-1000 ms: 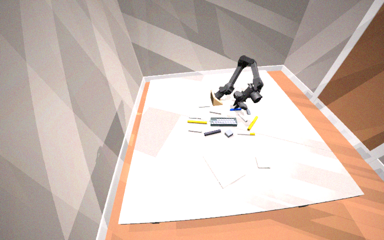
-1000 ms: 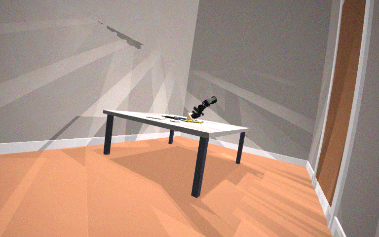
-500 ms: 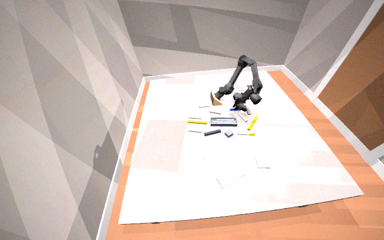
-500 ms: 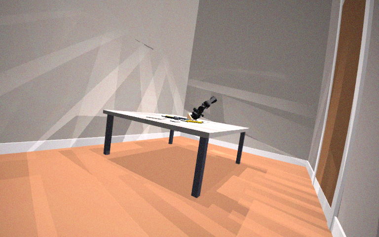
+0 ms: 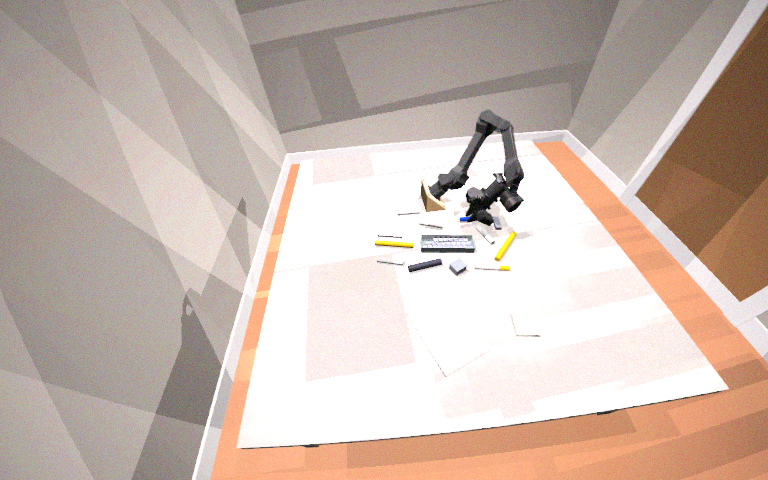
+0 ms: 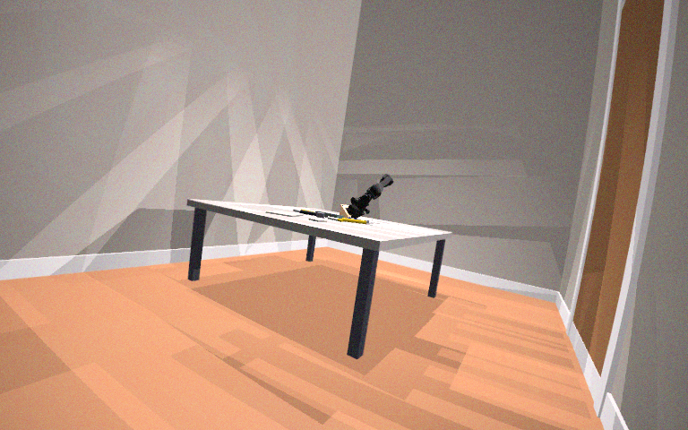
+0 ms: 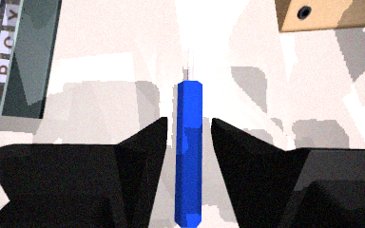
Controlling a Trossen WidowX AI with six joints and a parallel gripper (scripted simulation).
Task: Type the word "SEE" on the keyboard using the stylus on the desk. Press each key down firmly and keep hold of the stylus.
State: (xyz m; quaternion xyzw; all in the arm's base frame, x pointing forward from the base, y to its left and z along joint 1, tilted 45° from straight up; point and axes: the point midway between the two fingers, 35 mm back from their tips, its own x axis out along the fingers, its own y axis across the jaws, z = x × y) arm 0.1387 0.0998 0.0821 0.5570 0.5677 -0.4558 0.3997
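My gripper tip is 21 cm short of the dark marker and 21 cm to the left of it. From my gripper tip the other things lie so: grey block: 23 cm ahead, 10 cm to the right, 1 cm above; stylus: 1 cm to the right; paper sheet: 45 cm ahead, 19 cm to the right.
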